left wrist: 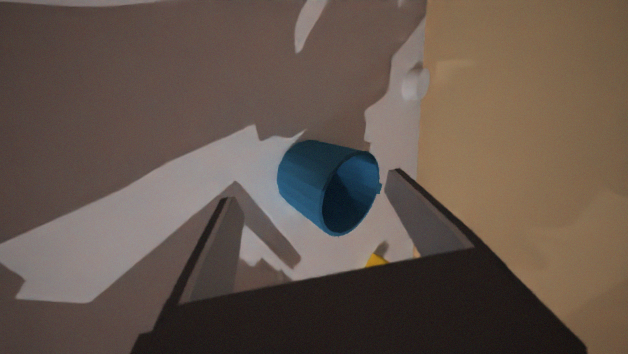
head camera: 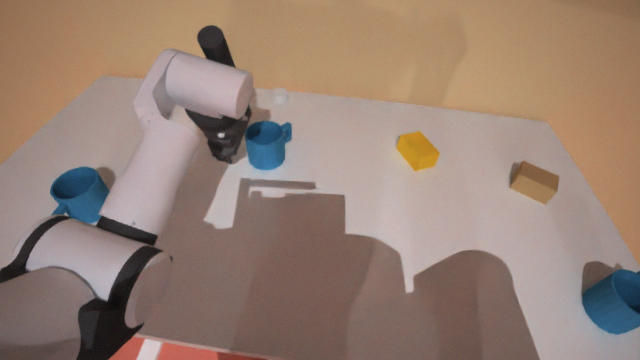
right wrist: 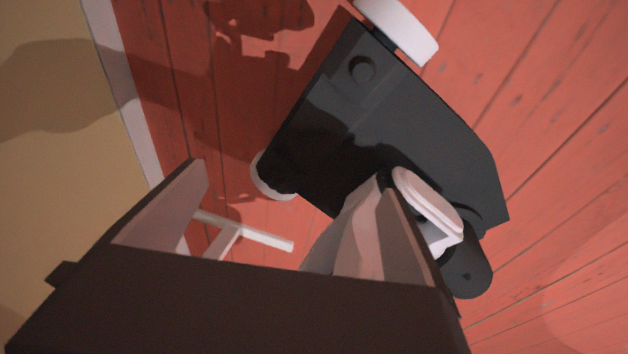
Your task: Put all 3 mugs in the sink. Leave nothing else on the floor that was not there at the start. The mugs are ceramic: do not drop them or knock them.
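Places are measured from the robot's base along level axes (x ahead, y left, z up), in millimetres.
Where they show: left gripper, between the fingertips: (left wrist: 314, 193) (head camera: 237, 138); right gripper, between the fingertips: (right wrist: 294, 186).
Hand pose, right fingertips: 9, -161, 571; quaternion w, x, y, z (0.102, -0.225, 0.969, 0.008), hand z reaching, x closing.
After its pixels a point has its place, as x, y, z.
A blue mug (head camera: 266, 147) {252, 386, 1025} (left wrist: 312, 175) {246, 440, 1013} stands upright on the white table (head camera: 360, 200) {292, 161, 951}, its handle to the right in the head camera. My left gripper (head camera: 227, 159) (left wrist: 314, 193) {222, 442, 1046} is open, and the mug shows between its fingertips in the left wrist view; in the head camera the gripper is at the mug's left side. A second blue mug (head camera: 82, 197) {-61, 590, 1026} stands at the left, partly behind my left arm. A third blue mug (head camera: 612, 302) {277, -324, 1016} is at the right edge, cut off by the picture. My right gripper (right wrist: 294, 186) {9, -161, 571} is open and empty, above the floor side. The sink does not show.
A yellow block (head camera: 419, 151) {476, 96, 996} (left wrist: 376, 260) {502, 151, 968} and a tan block (head camera: 534, 183) {533, -177, 995} lie on the table to the right. A small white round object (head camera: 281, 96) {507, 534, 973} (left wrist: 415, 84) {497, 549, 973} is at the back edge near the wall. The robot's dark base (right wrist: 400, 120) {-137, -144, 170} stands on the red plank floor (right wrist: 550, 150) {-567, -325, 1} in the right wrist view.
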